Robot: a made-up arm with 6 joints. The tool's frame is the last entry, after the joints.
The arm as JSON. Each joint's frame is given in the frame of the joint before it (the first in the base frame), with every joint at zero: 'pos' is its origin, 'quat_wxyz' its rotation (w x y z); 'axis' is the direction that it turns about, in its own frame. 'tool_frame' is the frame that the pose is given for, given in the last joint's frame.
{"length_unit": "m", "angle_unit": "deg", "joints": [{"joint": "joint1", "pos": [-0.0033, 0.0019, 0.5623], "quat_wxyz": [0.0, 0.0, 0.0, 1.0], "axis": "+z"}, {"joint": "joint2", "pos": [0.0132, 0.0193, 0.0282], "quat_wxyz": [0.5, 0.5, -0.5, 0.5], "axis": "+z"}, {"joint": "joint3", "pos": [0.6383, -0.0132, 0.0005], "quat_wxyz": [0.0, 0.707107, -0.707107, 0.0], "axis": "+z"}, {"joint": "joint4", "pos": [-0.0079, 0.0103, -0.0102], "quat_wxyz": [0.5, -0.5, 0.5, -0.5], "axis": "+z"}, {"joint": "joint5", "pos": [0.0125, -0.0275, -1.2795], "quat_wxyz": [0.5, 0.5, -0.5, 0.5], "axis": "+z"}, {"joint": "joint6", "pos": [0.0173, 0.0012, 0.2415], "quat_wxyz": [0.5, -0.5, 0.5, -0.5], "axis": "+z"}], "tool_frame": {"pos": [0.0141, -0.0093, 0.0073], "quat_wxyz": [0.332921, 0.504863, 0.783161, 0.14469]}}
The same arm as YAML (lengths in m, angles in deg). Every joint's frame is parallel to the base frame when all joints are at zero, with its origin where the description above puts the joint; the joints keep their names.
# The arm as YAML. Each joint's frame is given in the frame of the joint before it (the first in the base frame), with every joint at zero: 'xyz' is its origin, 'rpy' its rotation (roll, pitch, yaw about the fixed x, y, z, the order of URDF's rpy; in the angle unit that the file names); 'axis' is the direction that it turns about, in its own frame. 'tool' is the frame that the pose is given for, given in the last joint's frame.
units:
  length: m
  angle: deg
joints:
  - name: joint1
    type: revolute
    origin:
      xyz: [-0.0033, 0.0019, 0.5623]
      rpy: [0.0, 0.0, 0.0]
    axis: "+z"
  - name: joint2
    type: revolute
    origin:
      xyz: [-0.0132, -0.0193, 0.0282]
      rpy: [0.0, 0.0, 0.0]
    axis: "+y"
  - name: joint3
    type: revolute
    origin:
      xyz: [-0.0132, 0.0005, 0.6383]
      rpy: [0.0, 0.0, 0.0]
    axis: "-y"
  - name: joint4
    type: revolute
    origin:
      xyz: [0.0079, 0.0102, -0.0103]
      rpy: [0.0, 0.0, 0.0]
    axis: "-x"
  - name: joint5
    type: revolute
    origin:
      xyz: [1.2795, -0.0275, 0.0125]
      rpy: [0.0, 0.0, 0.0]
    axis: "-y"
  - name: joint6
    type: revolute
    origin:
      xyz: [-0.0173, -0.2415, -0.0012]
      rpy: [0.0, 0.0, 0.0]
    axis: "-x"
tool:
  origin:
    xyz: [-0.0073, -0.0093, 0.0141]
    rpy: [46.13, 15.58, 67.07]

